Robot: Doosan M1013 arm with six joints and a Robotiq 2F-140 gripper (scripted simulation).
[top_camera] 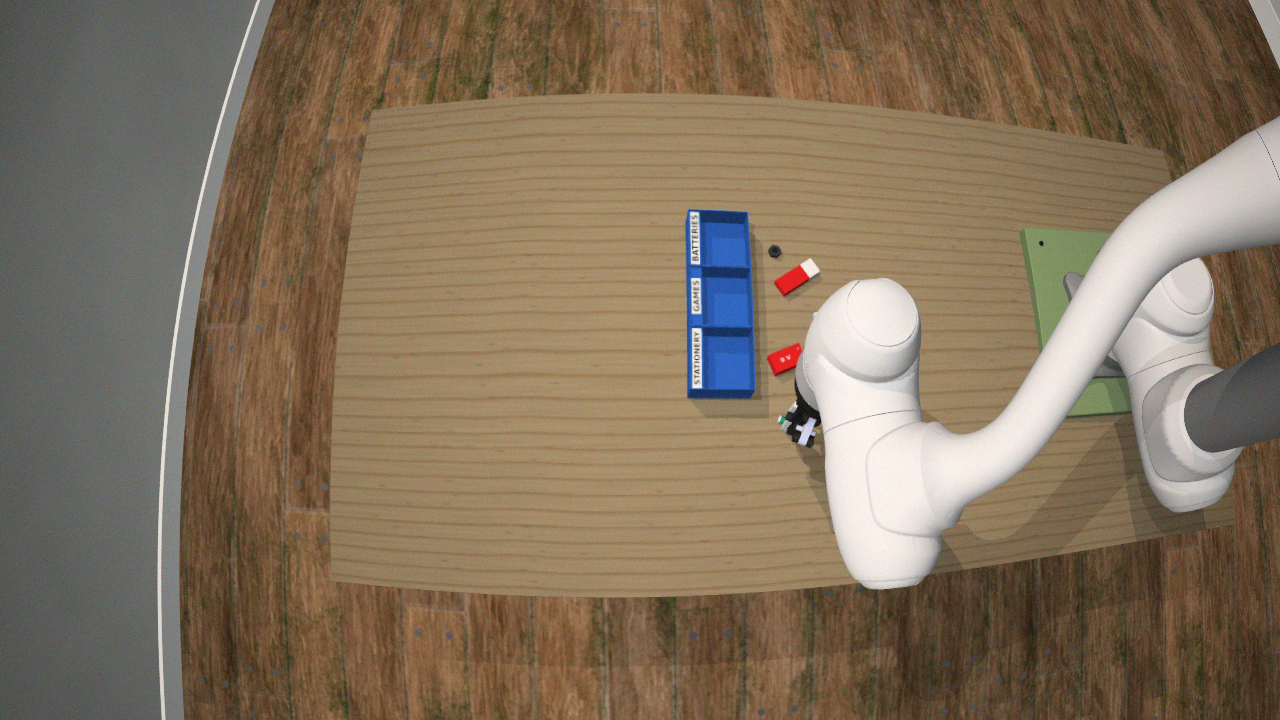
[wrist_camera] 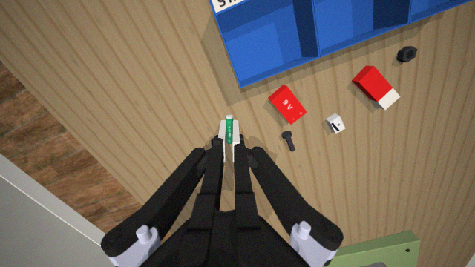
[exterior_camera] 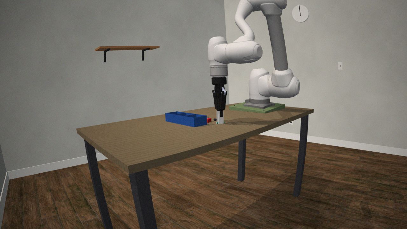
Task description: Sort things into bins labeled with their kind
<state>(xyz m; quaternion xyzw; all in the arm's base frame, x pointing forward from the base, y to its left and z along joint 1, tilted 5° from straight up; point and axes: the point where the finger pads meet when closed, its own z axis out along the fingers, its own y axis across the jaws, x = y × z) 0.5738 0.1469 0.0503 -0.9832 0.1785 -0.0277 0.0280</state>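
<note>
Now: the red 9V battery 9 cm to the right of my hand and 3 cm below it. Round my hand: black bolt: 8 cm to the right, 5 cm behind, 3 cm below; then green battery: 3 cm below; then white tile: 15 cm to the right, 5 cm behind, 3 cm below.
</note>
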